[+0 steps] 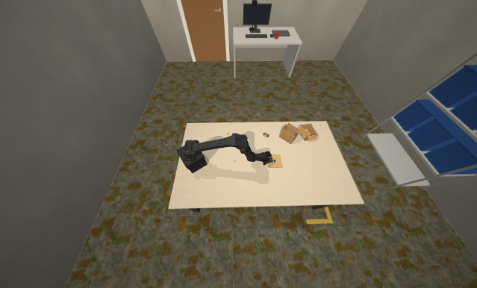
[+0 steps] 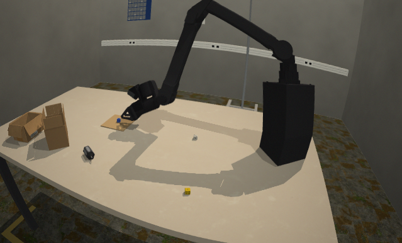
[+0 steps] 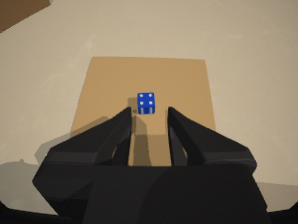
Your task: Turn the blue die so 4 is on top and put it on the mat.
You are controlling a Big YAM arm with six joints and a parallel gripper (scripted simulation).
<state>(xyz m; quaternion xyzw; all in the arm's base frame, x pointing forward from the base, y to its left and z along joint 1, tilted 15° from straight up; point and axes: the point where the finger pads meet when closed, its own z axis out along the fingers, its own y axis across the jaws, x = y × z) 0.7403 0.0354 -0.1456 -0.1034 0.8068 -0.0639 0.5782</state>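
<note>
Now: the blue die 30 mm below my hand, 30 mm ahead of it and 10 mm to the left of it. From my hand the other things lie so: mat (40 mm below, 30 mm ahead, 10 mm to the left); then yellow die (440 mm behind, 330 mm to the left, 30 mm below); then white die (360 mm behind, 30 mm below).
</note>
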